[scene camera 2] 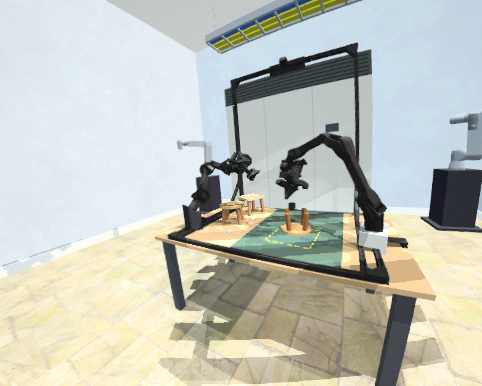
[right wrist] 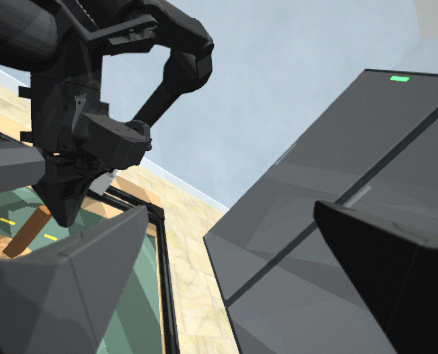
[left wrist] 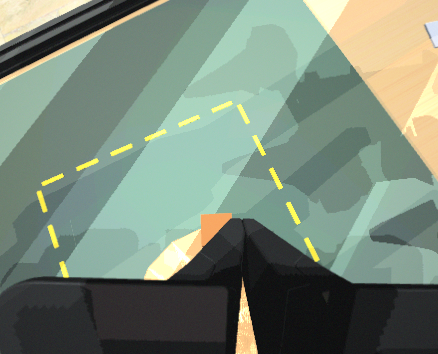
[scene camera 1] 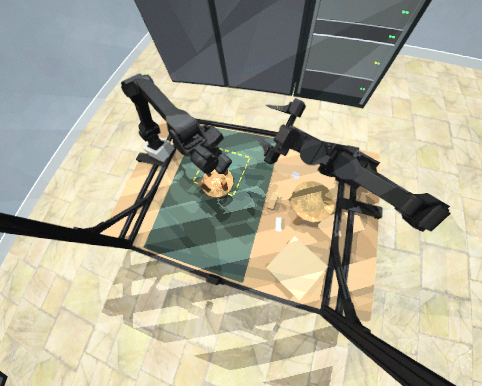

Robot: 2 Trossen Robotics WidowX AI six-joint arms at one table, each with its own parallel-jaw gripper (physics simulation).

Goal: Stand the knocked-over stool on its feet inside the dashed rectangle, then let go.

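Pixels of known places: left gripper, between the fingertips: [scene camera 2: 285,199] [right wrist: 65,225] [left wrist: 240,230] [scene camera 1: 221,154]; right gripper, between the fingertips: [scene camera 2: 255,165] [right wrist: 231,210] [scene camera 1: 259,120]; left arm's base, origin of its link: [scene camera 2: 374,227] [scene camera 1: 155,144]; right arm's base, origin of its link: [scene camera 2: 192,209].
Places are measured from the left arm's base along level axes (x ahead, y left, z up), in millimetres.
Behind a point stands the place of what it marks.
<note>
The wooden stool [scene camera 1: 218,191] {z -70, x 391, y -63 mm} [scene camera 2: 296,230] {z -73, x 344, y 10 mm} [left wrist: 167,256] {z -71, x 329, y 41 mm} lies upside down on the green mat, round seat down and legs pointing up. Its seat straddles the edge of the yellow dashed rectangle [scene camera 1: 249,158] [left wrist: 121,150], partly inside and partly outside. My left gripper [scene camera 2: 286,197] {z 97, x 388, y 36 mm} [left wrist: 240,230] {z 97, x 388, y 36 mm} is shut and empty, above the stool, with one leg end showing beside its fingertips in the left wrist view. The fingers hide much of the stool there. My right gripper [scene camera 1: 264,124] {z 273, x 521, y 101 mm} [right wrist: 231,210] {z 273, x 521, y 101 mm} is open and empty, raised at the back in scene camera 1, away from the stool.
A round-topped stool [scene camera 1: 312,202] {z 35, x 777, y 27 mm} [scene camera 2: 232,206] {z 35, x 720, y 88 mm} and a square-topped stool [scene camera 1: 297,267] {z 34, x 813, y -211 mm} [scene camera 2: 251,198] {z 33, x 758, y -150 mm} stand on the wooden table beside the mat [scene camera 1: 170,235] {z -86, x 293, y -338 mm}. A small white block [scene camera 1: 278,224] {z -78, x 697, y -80 mm} lies near them. Black frame rails edge the table, and tall posts rise from it.
</note>
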